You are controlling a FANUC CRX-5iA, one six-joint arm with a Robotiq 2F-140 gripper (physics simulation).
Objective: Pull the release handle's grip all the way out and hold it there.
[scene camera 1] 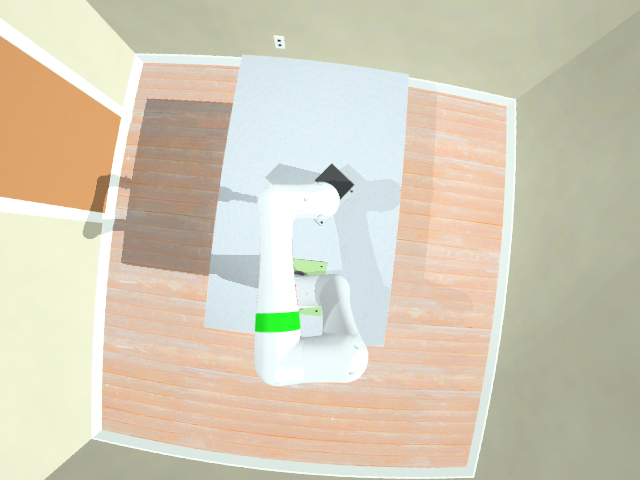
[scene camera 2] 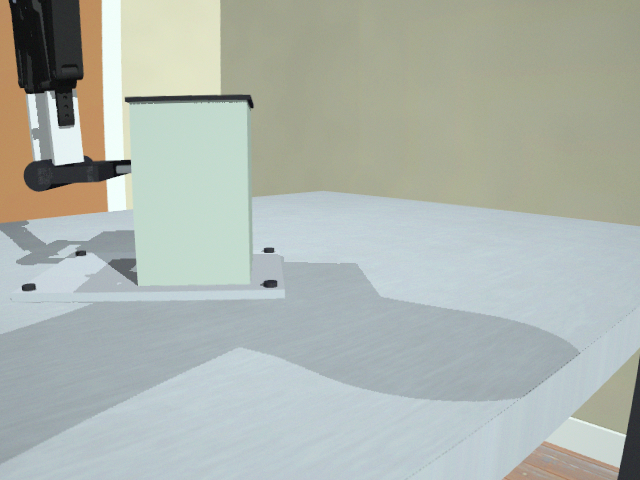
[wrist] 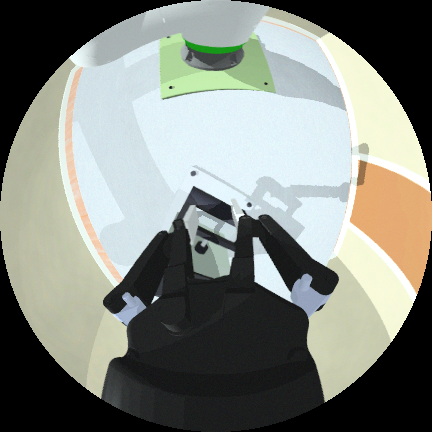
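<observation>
The release handle, a dark frame (scene camera 2: 38,176) (wrist: 212,201) with a thick round grip at its outer end, stands level beside a pale green box (scene camera 2: 191,191) (wrist: 215,260) with a black top (scene camera 1: 336,178). A short stretch of grey rod (scene camera 2: 123,167) shows between frame and box. My gripper (scene camera 2: 52,161) (wrist: 213,209) points down over the frame. It is partly open, with nothing held; its white fingertips are at the frame's upper edge. How deep they reach is hidden. The arm hides gripper and handle in scene camera 1.
The box stands on a white base plate (scene camera 2: 206,296) (wrist: 220,185) with dark bolts on the grey-white table (scene camera 1: 320,113) (scene camera 2: 465,351). The arm's own base stands on a green plate (scene camera 1: 312,266) (wrist: 215,82). A table edge runs at the right in scene camera 2.
</observation>
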